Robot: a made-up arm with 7 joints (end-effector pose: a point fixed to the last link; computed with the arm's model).
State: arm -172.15 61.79 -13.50 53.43 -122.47 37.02 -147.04
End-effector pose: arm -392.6 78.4 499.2 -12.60 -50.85 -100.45
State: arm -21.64 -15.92 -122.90 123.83 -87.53 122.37 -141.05
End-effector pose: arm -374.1 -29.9 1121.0 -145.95 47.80 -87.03
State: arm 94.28 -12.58 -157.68 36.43 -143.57 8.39 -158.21
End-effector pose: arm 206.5 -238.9 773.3 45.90 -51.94 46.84
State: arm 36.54 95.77 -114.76 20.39 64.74 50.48 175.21
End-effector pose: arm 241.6 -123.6 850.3 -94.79 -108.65 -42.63
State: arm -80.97 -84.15 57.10 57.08 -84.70 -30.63 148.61
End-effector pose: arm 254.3 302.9 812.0 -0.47 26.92 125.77
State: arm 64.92 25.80 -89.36 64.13 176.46 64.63 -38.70
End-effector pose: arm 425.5 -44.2 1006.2 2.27 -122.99 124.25
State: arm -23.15 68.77 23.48 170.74 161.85 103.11 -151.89
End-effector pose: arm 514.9 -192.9 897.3 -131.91 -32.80 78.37
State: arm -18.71 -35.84 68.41 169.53 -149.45 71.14 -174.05
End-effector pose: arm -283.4 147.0 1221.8 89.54 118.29 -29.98
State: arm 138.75 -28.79 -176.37 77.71 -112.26 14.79 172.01
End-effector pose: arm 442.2 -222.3 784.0 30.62 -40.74 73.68
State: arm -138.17 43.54 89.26 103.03 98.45 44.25 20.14
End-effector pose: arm -37.9 -453.5 1045.6 8.22 147.72 -86.09
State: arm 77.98 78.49 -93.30 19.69 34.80 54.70 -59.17
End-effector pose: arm 277.0 79.6 763.4 116.37 83.62 54.06
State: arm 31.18 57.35 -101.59 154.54 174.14 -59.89 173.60
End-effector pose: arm 442.6 -48.0 1011.4 6.33 87.29 52.05
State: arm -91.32 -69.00 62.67 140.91 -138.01 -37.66 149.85
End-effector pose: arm 248.2 392.3 913.7 -59.03 99.89 109.65
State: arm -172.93 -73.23 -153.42 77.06 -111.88 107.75 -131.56
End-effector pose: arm 434.1 190.7 477.5 -3.87 -49.63 80.57
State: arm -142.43 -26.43 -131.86 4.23 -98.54 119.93 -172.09
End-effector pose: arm 121.9 276.2 724.0 -20.00 20.33 146.38
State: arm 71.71 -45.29 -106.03 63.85 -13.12 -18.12 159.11
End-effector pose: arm 291.5 -437.6 879.5 24.24 -163.55 -4.93
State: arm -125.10 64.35 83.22 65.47 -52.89 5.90 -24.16
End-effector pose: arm 122.7 -407.4 814.0 20.06 36.08 130.00
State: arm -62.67 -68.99 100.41 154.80 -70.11 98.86 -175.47
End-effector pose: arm -80.2 522.4 950.8 -28.98 -135.92 110.27
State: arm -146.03 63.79 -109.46 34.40 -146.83 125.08 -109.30
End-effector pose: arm -333.8 177.8 964.5 33.76 77.34 -45.44
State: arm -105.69 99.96 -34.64 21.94 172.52 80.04 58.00
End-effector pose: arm -269.6 -32.6 474.0 -114.02 -66.32 -95.41
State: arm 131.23 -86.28 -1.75 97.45 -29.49 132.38 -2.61
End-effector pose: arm 252.9 -157.2 984.9 0.99 -48.80 -101.38
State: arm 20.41 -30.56 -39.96 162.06 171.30 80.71 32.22
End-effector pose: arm -189.0 -195.5 1229.1 4.30 6.46 -59.70
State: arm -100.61 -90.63 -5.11 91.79 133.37 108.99 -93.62
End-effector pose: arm 56.4 407.8 993.6 68.83 -125.50 -89.53
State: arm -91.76 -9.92 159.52 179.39 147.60 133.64 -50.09
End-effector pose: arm -32.3 123.8 1165.7 63.91 9.11 22.69
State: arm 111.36 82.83 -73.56 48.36 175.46 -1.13 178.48
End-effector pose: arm 233.8 274.0 667.9 -7.23 142.10 82.91
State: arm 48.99 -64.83 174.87 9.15 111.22 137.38 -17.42
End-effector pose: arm -141.6 -218.5 574.2 74.49 145.67 -3.56
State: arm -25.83 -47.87 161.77 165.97 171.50 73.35 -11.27
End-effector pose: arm -405.2 229.0 1032.0 -70.81 10.34 56.20
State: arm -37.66 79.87 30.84 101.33 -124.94 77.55 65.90
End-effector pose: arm 453.1 -225.0 456.1 54.43 84.45 64.83
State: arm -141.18 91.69 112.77 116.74 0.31 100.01 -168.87
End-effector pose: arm -153.2 -489.0 806.1 -77.13 120.11 84.60
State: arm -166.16 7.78 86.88 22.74 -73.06 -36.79 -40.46
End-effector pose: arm 74.7 -212.4 862.9 26.97 102.64 116.25
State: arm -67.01 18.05 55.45 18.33 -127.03 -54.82 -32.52
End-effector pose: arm 166.0 -29.1 822.0 59.46 -48.59 -81.99
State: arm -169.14 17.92 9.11 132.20 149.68 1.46 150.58
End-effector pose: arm -474.0 -34.4 1060.9 54.59 54.28 -31.85
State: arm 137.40 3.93 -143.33 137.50 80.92 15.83 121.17
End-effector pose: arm 242.4 -43.9 1303.4 -56.99 123.43 -26.67
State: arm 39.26 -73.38 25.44 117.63 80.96 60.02 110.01
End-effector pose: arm -365.5 -147.0 1143.3 -85.17 12.77 -63.40
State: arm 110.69 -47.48 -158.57 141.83 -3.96 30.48 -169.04
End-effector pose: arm 286.5 -506.4 934.3 -20.20 -163.26 -30.52
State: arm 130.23 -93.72 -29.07 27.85 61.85 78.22 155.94
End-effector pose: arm 177.8 43.4 924.8 140.06 74.62 -18.83
